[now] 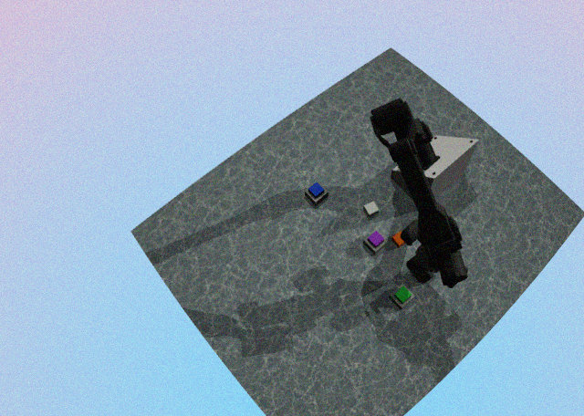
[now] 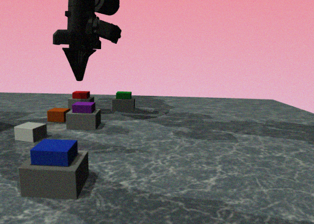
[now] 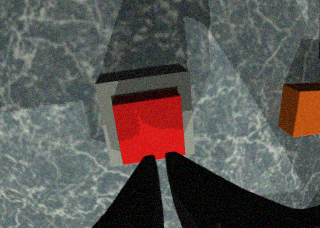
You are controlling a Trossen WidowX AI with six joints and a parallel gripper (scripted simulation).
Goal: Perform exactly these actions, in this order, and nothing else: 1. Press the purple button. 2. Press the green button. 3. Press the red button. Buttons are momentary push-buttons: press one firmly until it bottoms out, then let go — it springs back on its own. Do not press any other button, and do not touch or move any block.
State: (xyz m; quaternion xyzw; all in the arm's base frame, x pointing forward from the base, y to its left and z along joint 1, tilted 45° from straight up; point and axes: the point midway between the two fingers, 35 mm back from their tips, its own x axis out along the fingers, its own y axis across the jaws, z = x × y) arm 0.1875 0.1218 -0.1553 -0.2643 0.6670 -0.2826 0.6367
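The red button is 3 cm below my gripper tip. The rest, counted from my gripper tip: orange block (1 cm behind, 11 cm to the right, 5 cm below); then green button (10 cm ahead, 1 cm to the left, 3 cm below); then purple button (4 cm ahead, 15 cm to the right, 3 cm below).
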